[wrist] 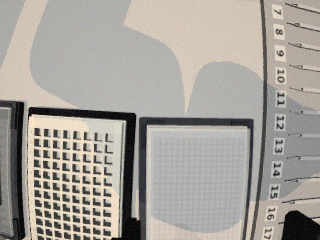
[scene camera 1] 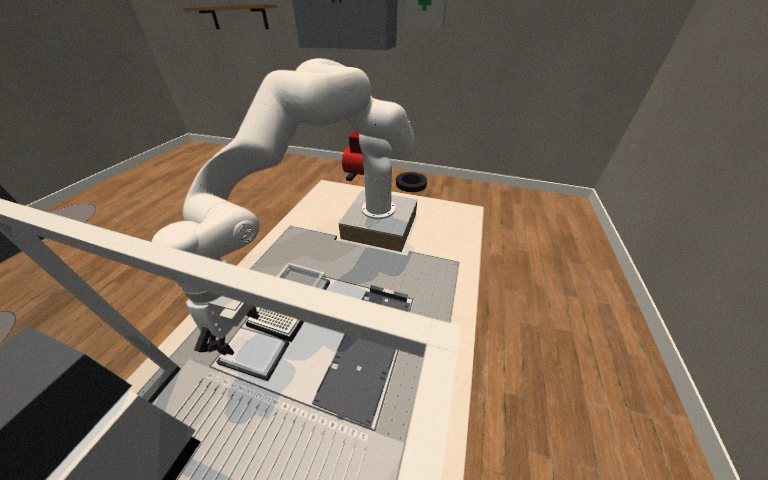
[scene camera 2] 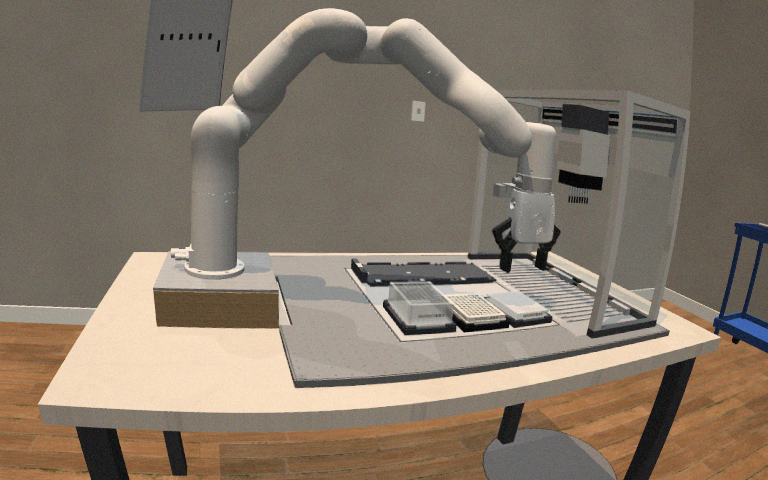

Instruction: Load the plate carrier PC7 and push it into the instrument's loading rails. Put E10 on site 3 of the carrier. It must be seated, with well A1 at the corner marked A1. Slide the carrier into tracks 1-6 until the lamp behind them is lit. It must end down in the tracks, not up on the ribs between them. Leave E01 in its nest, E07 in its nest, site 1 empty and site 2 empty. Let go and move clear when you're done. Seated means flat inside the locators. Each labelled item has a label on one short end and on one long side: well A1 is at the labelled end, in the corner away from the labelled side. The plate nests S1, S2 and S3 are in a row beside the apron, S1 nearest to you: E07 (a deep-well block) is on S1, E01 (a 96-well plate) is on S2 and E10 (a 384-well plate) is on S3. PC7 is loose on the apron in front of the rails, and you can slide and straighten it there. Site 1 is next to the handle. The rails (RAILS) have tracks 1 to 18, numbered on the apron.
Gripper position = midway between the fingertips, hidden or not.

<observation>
In view: the gripper (scene camera 2: 522, 269), a dark carrier PC7 (scene camera 1: 352, 386) and a 384-well plate E10 (scene camera 1: 253, 351).
The dark carrier PC7 also shows in scene camera 2 (scene camera 2: 375, 274). The 384-well plate E10 also shows in the wrist view (wrist: 197, 175) and in scene camera 2 (scene camera 2: 515, 304). The gripper is seen too in scene camera 1 (scene camera 1: 241, 333). The wrist view misses the dark carrier PC7: it is out of frame.
</observation>
